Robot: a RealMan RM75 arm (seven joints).
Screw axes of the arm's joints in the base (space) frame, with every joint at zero. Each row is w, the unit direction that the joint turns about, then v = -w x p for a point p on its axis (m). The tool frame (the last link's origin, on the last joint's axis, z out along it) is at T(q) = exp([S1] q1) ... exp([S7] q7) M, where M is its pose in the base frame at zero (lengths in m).
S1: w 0 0 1 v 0 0 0
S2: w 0 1 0 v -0.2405 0 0
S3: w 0 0 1 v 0 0 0
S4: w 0 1 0 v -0.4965 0 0
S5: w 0 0 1 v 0 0 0
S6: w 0 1 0 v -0.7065 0 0
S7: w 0 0 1 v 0 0 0
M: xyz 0 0 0.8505 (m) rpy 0 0 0 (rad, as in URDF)
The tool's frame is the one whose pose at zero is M.
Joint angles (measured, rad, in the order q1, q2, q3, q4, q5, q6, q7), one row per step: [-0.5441 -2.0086 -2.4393 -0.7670 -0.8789 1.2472 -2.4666]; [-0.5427 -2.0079 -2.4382 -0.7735 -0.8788 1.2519 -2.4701]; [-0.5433 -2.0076 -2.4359 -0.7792 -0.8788 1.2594 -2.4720]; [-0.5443 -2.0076 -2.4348 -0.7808 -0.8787 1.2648 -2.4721]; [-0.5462 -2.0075 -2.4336 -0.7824 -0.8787 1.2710 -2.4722]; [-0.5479 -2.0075 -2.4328 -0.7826 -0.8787 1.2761 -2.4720]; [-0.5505 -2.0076 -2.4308 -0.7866 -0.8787 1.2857 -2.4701]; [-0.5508 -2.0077 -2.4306 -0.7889 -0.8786 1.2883 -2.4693]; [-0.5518 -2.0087 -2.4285 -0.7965 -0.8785 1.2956 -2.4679]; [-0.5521 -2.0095 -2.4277 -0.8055 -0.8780 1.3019 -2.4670]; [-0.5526 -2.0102 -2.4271 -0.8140 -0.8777 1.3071 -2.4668]
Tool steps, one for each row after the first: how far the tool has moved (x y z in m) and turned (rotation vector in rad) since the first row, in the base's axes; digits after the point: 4 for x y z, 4 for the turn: [0.0005 -0.0001 0.0013 -0.0003 0.0005 -0.0010]; [0.0019 0.0000 0.0018 -0.0046 0.0002 -0.0060]; [0.0029 -0.0001 0.0016 -0.0091 -0.0010 -0.0096]; [0.0043 0.0001 0.0014 -0.0142 -0.0024 -0.0143]; [0.0054 0.0001 0.0010 -0.0191 -0.0042 -0.0178]; [0.0077 0.0003 0.0009 -0.0265 -0.0047 -0.0274]; [0.0082 0.0004 0.0012 -0.0276 -0.0043 -0.0304]; [0.0102 0.0006 0.0016 -0.0314 -0.0027 -0.0396]; [0.0119 0.0010 0.0026 -0.0325 -0.0004 -0.0476]; [0.0134 0.0014 0.0036 -0.0327 0.0017 -0.0546]
